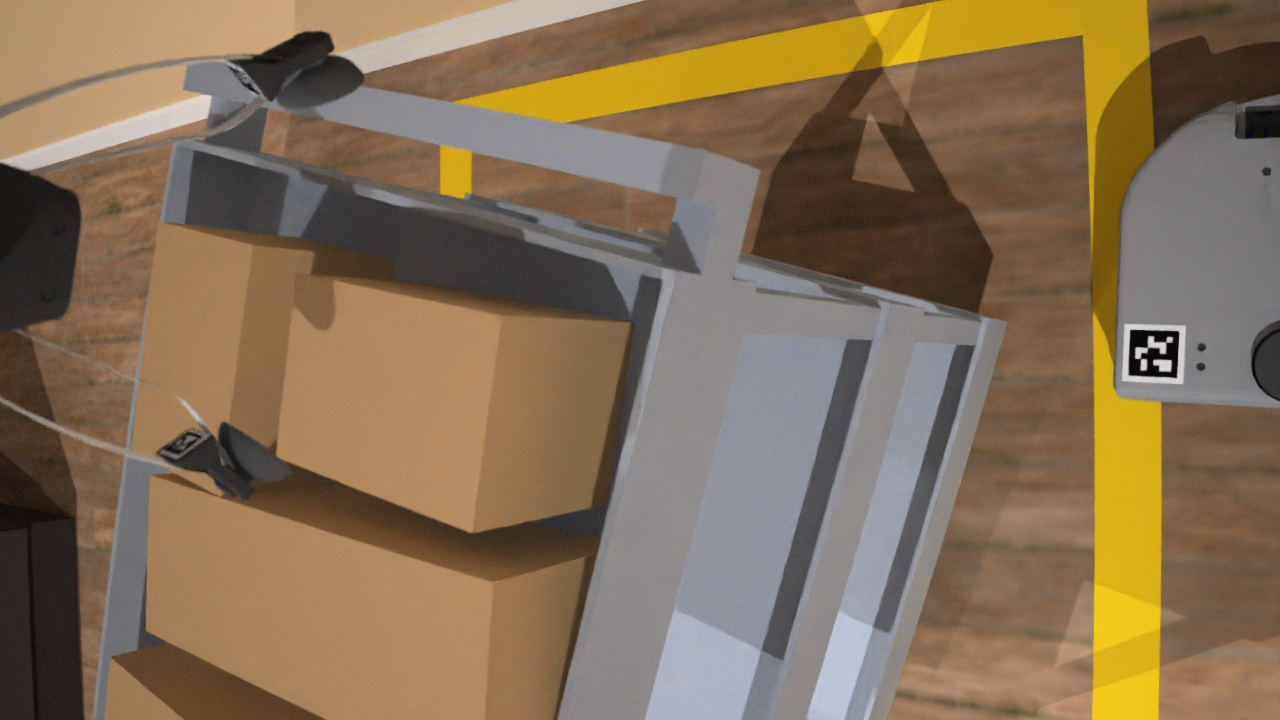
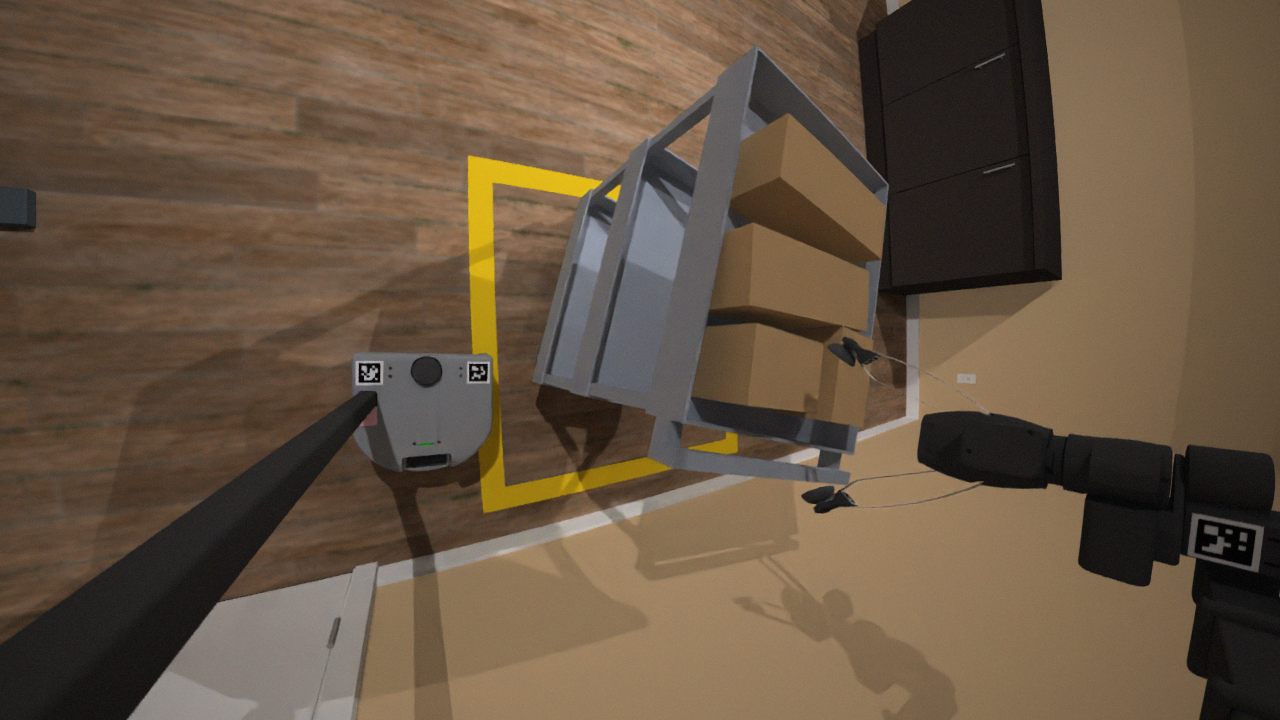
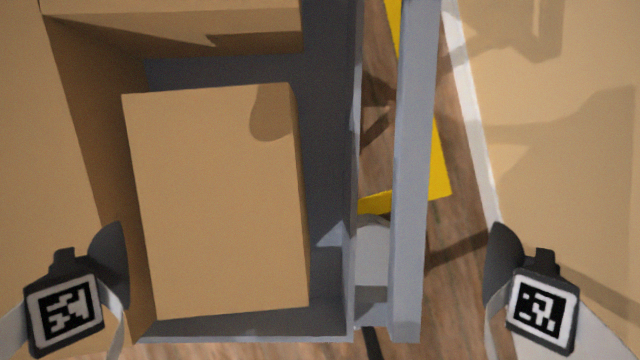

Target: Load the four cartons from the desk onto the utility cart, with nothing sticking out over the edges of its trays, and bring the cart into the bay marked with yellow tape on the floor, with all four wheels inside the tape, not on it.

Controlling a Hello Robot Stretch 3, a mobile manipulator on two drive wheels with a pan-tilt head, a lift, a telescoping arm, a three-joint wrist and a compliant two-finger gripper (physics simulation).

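Frame: origin at the robot's base, x up, y left, z back, level; metres.
Seen in the pictures: gripper, fingertip midpoint: (image 1: 314,275) (image 2: 817,421) (image 3: 309,251); robot's base at its link origin: (image 2: 426,369).
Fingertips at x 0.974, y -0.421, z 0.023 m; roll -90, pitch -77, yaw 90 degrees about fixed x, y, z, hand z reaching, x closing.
Observation:
Offsets run from my fingertips to a thing's top centre. "*": to the spot under its first point.
The grey cart (image 1: 684,402) (image 2: 704,241) stands at an angle over the yellow tape bay (image 1: 1127,537) (image 2: 483,313) (image 3: 440,170); its wheels are hidden. Four cartons are in its top tray: a small one {dx -0.062, dy -0.206, dz -0.046 m} (image 1: 192,313) (image 2: 845,385) (image 3: 220,200) and another {dx -0.062, dy -0.023, dz -0.059 m} (image 1: 384,385) (image 2: 756,367) (image 3: 170,5) at the handle end, one {dx -0.062, dy -0.096, dz -0.193 m} (image 1: 313,573) (image 2: 796,277) (image 3: 30,125) in the middle, and one {dx -0.062, dy -0.163, dz -0.356 m} (image 1: 147,689) (image 2: 805,179) at the far end. My gripper (image 1: 273,268) (image 2: 839,425) (image 3: 309,251) is open and empty above the handle end, one finger over the cartons, the other beyond the handle bar {* dx -0.111, dy +0.016, dz +0.086 m} (image 1: 501,134) (image 2: 751,468) (image 3: 412,150).
My base (image 1: 1199,268) (image 2: 420,411) stands at the tape's side strip, partly over it. A dark cabinet (image 2: 962,134) stands by the wall, close to the cart's far tray corner. The wall (image 2: 537,626) runs beyond the handle end, with a white door (image 2: 259,662) in it.

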